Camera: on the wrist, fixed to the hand. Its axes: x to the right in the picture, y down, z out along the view.
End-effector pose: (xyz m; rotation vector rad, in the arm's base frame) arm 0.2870 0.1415 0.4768 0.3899 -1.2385 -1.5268
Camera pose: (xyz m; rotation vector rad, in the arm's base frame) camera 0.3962 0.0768 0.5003 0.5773 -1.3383 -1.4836
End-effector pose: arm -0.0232 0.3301 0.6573 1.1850 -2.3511 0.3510
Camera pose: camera -0.0587 0.4001 0.7597 1.3327 -2.2725 0.5409
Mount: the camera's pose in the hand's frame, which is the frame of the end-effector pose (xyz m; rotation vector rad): 0.0240 0.0688 -0.1065 0.1638 0.0353 -0.0800
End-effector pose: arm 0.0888 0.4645 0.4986 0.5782 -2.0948 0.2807
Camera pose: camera 0.1200 0.5604 0.5791 0.7472 -2.0213 0.4163
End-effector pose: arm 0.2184 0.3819 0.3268 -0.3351 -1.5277 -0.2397
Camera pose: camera 0.3432 0.4090 0.3451 -0.1396 -1.5165 -0.1809
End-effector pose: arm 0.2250 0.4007 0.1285 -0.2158 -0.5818 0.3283
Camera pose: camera 0.2878 0.4617 0.0337 -0.0404 -0.5244 0.2925
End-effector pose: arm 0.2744 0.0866 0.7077 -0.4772 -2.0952 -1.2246
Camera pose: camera 0.3361 0.0279 0.8047 -0.2984 -2.1808 -1.0860
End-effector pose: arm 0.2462 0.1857 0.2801 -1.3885 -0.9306 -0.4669
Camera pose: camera 0.3424 0.1011 0.2646 -1.1949 -0.9764 -0.4635
